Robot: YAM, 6 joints.
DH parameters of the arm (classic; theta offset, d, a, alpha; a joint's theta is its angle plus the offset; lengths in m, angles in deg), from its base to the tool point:
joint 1: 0 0.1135 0.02 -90
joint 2: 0 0 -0.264 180
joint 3: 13.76 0 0.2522 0
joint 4: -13.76 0 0.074 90
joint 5: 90 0 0 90
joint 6: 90 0.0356 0 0
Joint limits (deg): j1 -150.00..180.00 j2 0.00..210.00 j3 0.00..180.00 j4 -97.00..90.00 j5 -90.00..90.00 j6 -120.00..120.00
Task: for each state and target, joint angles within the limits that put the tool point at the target. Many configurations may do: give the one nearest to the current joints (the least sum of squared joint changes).
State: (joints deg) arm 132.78 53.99 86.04 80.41 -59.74 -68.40
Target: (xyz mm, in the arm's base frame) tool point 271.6 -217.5 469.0
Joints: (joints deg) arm 146.32 19.34 101.63 86.94 -58.57 -68.40
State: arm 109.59 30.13 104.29 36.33 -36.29 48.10
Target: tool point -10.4 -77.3 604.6
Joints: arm 99.72 37.69 89.27 33.19 -40.88 48.10
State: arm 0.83 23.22 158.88 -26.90 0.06 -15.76
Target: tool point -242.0 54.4 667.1
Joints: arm -12.47 56.29 159.58 -9.72 -1.41 -15.76
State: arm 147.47 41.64 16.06 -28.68 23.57 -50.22
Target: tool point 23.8 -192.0 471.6
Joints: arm 94.46 1.54 76.43 -9.21 14.29 -50.22
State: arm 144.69 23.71 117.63 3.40 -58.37 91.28
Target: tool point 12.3 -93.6 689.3
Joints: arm 115.06 60.19 133.98 9.91 -53.18 91.28
